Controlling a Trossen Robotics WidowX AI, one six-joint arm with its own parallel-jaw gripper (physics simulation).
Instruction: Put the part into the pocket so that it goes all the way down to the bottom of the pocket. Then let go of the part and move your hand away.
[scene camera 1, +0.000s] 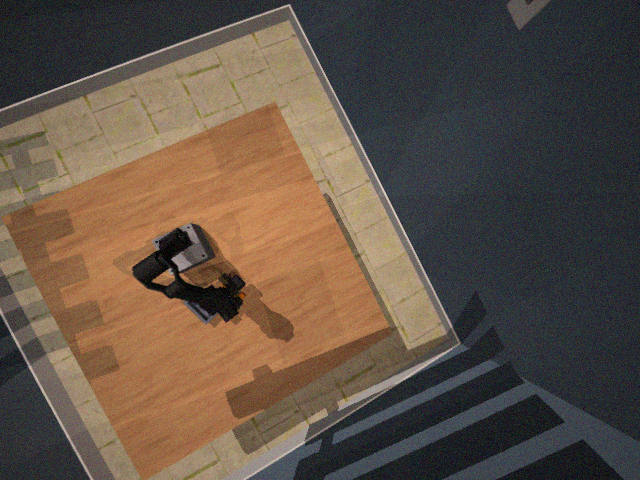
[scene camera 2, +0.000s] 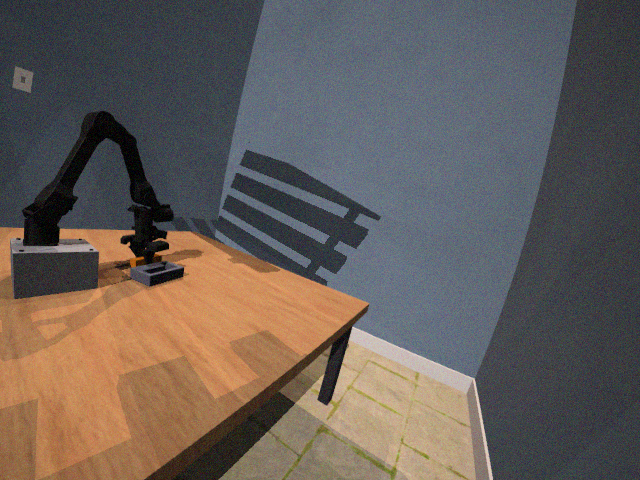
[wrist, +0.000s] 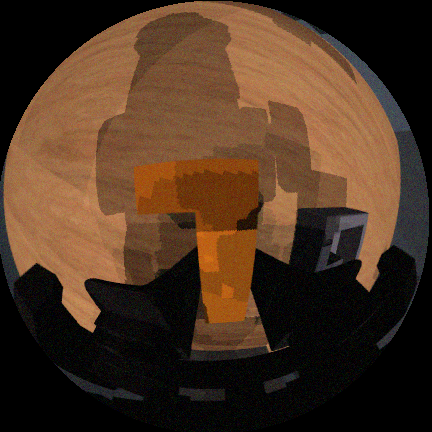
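A dark grey pocket block is in view. An orange part is held by my gripper, clear of everything else. The wrist view shows my gripper too.
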